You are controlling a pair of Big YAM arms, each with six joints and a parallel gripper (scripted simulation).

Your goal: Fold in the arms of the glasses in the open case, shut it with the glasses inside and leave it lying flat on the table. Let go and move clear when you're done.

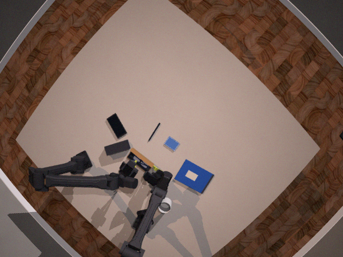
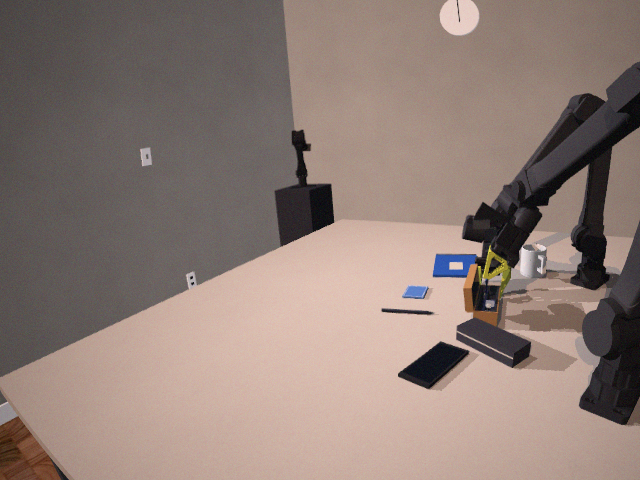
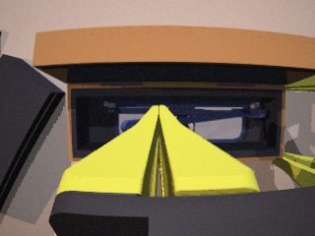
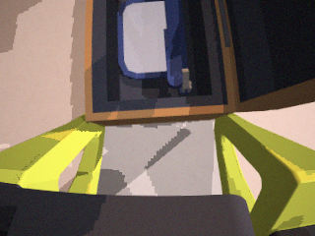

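The glasses case is 20 mm ahead of my left hand, 10 mm to the right of it and 60 mm below it. Round my left hand: white mug: 110 mm behind, 320 mm to the right, 70 mm below; then black box: 40 mm behind, 150 mm to the left, 80 mm below.
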